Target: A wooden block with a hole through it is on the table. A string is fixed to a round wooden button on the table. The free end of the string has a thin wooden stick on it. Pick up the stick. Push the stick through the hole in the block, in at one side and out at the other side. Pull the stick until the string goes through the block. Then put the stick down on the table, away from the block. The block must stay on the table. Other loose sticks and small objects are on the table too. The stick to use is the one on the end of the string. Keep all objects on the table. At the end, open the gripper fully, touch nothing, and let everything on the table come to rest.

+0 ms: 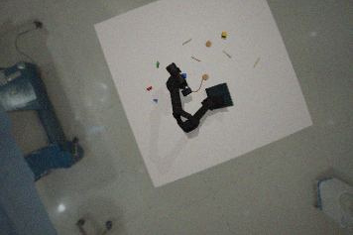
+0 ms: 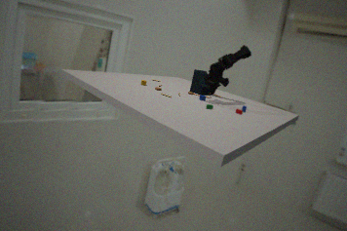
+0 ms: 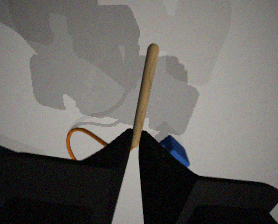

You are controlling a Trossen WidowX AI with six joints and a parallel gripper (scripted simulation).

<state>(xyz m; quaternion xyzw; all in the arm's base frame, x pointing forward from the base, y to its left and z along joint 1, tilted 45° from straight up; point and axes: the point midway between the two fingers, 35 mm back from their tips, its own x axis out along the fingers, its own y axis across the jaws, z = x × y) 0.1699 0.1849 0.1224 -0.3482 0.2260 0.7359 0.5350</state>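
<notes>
My gripper tip is 5 cm short of the blue cube, 3 cm to the left of it and 3 cm above it. Also, from my gripper tip: blue piece 21 cm to the left, 7 cm behind, 3 cm below; round wooden button 18 cm to the right, 4 cm below, 1 cm ahead; thin wooden stick 1 cm to the left.
</notes>
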